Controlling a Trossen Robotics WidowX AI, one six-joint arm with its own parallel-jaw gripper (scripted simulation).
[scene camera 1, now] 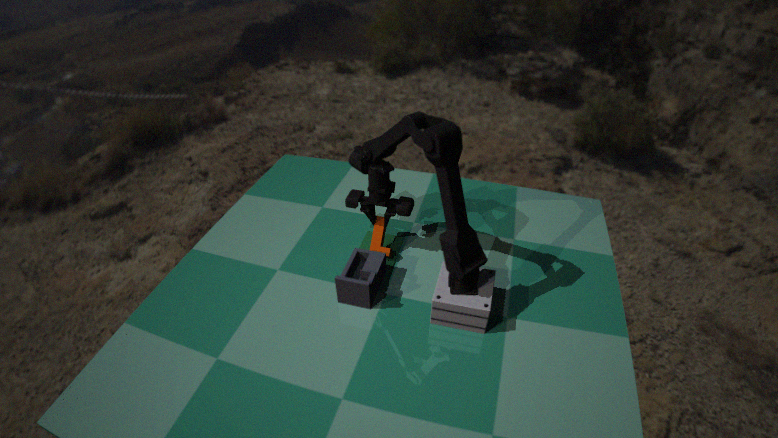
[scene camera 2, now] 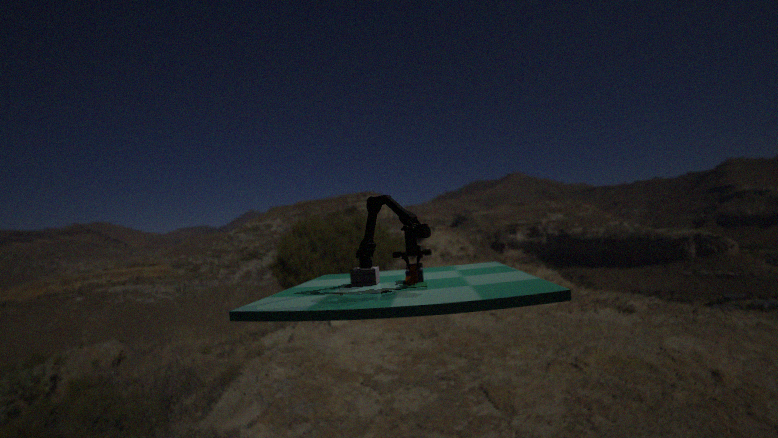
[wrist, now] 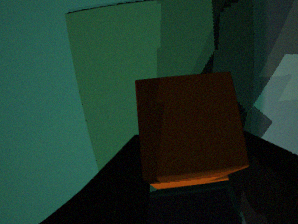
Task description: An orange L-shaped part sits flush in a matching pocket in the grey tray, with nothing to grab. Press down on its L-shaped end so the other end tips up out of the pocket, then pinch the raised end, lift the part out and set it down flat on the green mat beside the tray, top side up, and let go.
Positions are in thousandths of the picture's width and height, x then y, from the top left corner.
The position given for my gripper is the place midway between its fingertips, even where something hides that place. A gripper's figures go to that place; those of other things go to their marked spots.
Scene:
My gripper (wrist: 616,627) is 10 cm from the lens. A green mat (wrist: 371,234) is 16 cm from the lens.

